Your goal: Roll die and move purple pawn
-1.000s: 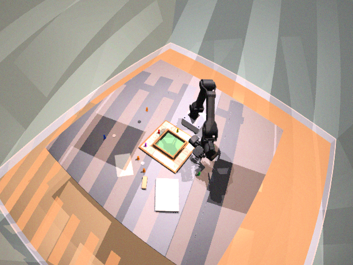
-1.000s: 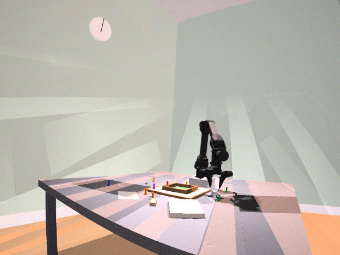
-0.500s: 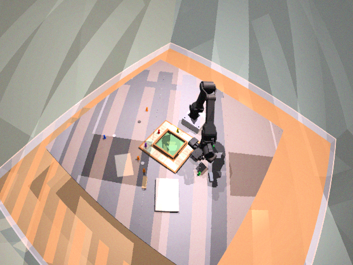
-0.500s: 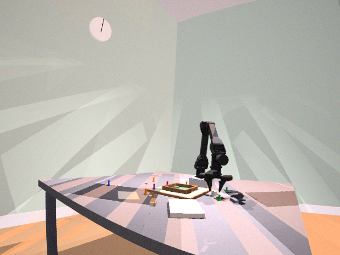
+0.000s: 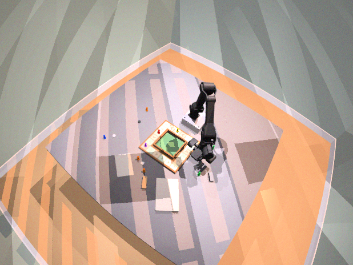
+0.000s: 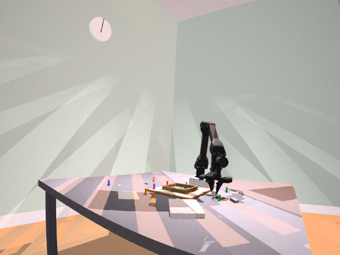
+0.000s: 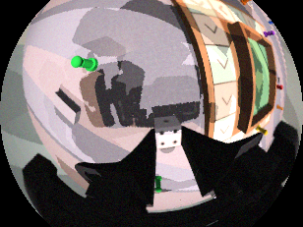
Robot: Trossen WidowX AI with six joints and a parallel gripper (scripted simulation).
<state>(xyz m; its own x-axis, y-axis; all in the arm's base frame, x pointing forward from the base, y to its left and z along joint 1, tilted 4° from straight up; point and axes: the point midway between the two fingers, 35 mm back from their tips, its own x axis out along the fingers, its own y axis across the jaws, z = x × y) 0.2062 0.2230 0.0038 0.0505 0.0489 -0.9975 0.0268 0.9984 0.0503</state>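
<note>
Now: gripper tip 290 mm to the left of the purple pawn, 190 mm short of it and 20 mm below it. Round my gripper tip: grey block 140 mm to the left, 50 mm ahead; green-floored tray 190 mm to the right, 60 mm ahead; red pawn 300 mm to the right, 50 mm ahead, 20 mm above.
</note>
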